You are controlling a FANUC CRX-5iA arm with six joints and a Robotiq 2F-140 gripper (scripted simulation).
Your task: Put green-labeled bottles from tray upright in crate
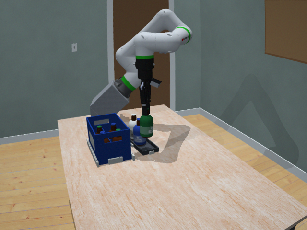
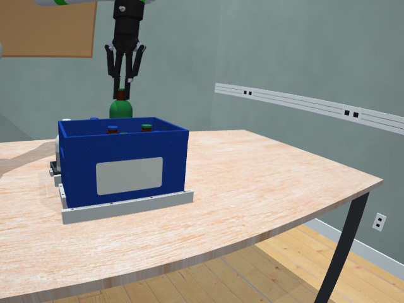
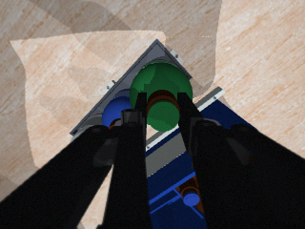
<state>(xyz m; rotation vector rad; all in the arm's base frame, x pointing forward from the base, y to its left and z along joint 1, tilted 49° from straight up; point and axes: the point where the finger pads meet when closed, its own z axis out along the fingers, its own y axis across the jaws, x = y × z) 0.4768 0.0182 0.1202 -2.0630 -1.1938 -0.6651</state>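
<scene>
The green-labeled bottle is 80 mm below my hand. Also, from my hand: white-labeled bottle (170 mm behind, 160 mm below, 50 mm to the right); then blue-labeled bottle (160 mm below, 80 mm behind, 30 mm to the right); then black tray (230 mm below, 80 mm behind, 30 mm to the right).
</scene>
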